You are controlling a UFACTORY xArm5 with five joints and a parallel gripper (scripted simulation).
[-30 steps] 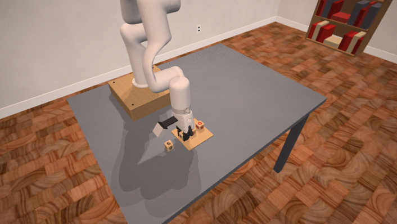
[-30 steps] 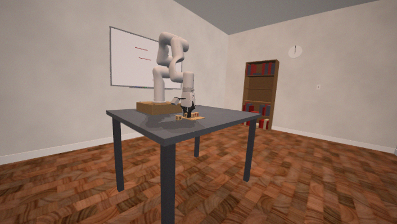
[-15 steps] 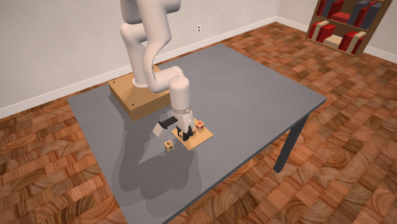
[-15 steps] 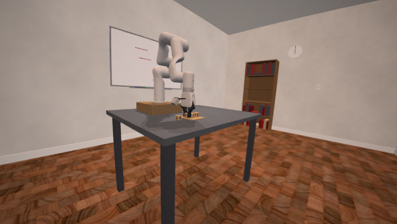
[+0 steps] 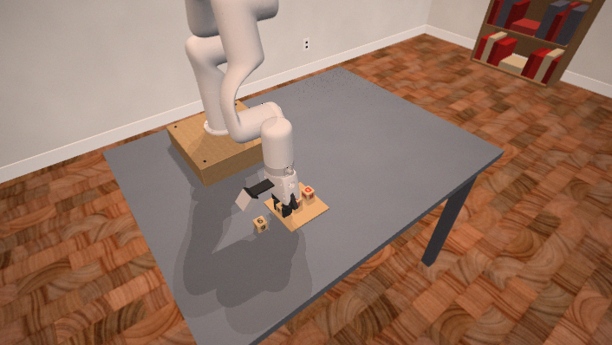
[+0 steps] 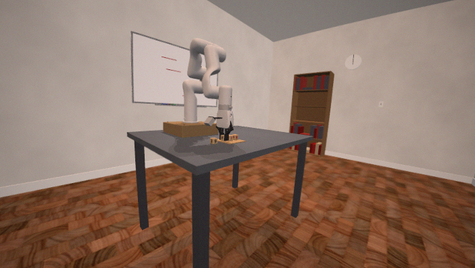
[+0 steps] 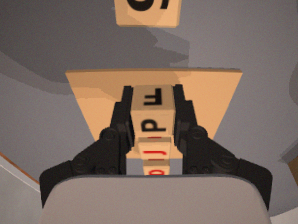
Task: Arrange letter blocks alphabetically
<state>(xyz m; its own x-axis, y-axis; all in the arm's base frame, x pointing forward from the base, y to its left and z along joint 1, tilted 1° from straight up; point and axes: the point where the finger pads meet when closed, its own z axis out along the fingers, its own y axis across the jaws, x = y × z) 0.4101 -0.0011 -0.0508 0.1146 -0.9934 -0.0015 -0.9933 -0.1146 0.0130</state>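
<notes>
The tan mat lies 50 mm to the left of my hand and 30 mm below it. From my hand the other things lie so: wooden block: 100 mm to the left, 10 mm below, 10 mm behind.
</notes>
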